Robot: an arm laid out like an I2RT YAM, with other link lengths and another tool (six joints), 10 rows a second.
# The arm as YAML. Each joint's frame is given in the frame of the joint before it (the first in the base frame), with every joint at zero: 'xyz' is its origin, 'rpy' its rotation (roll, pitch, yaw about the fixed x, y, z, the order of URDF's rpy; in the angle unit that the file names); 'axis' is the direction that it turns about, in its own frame. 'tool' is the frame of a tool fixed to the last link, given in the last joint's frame.
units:
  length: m
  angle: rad
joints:
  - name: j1
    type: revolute
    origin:
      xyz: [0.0, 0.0, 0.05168]
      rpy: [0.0, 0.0, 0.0]
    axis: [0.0, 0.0, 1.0]
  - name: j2
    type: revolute
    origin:
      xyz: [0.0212, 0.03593, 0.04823]
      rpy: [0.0, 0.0, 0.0]
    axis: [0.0, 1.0, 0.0]
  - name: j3
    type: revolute
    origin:
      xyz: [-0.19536, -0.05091, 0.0]
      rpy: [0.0, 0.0, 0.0]
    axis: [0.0, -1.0, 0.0]
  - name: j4
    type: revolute
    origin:
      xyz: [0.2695, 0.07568, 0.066]
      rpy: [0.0, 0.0, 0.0]
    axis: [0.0, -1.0, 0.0]
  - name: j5
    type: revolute
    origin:
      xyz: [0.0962, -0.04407, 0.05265]
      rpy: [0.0, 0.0, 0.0]
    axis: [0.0, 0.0, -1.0]
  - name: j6
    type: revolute
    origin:
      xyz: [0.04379, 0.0, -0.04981]
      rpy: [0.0, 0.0, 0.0]
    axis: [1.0, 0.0, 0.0]
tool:
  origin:
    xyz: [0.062, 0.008, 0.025]
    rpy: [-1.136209, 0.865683, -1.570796]
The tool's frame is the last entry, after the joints.
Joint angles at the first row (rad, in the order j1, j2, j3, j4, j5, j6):
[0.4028, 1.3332, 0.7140, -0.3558, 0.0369, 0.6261]
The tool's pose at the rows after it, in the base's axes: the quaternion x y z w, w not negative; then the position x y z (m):
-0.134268, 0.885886, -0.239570, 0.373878, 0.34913, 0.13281, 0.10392
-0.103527, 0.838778, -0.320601, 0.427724, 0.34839, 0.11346, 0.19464
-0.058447, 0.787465, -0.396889, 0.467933, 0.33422, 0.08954, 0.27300
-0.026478, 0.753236, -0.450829, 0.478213, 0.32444, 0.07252, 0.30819
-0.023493, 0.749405, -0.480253, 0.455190, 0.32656, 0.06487, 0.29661
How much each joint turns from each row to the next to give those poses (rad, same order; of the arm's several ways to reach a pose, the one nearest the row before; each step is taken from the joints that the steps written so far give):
[-0.0142, -0.1178, 0.1137, -0.1566, 0.1456, -0.0501]
[-0.0021, -0.1172, 0.1581, -0.1496, 0.1858, -0.0693]
[-0.0038, -0.0855, 0.1355, -0.0892, 0.1837, -0.0661]
[-0.0074, -0.0339, 0.0541, -0.0154, 0.1266, -0.0488]
[-0.0116, 0.0107, -0.0234, -0.0035, 0.0531, -0.0061]

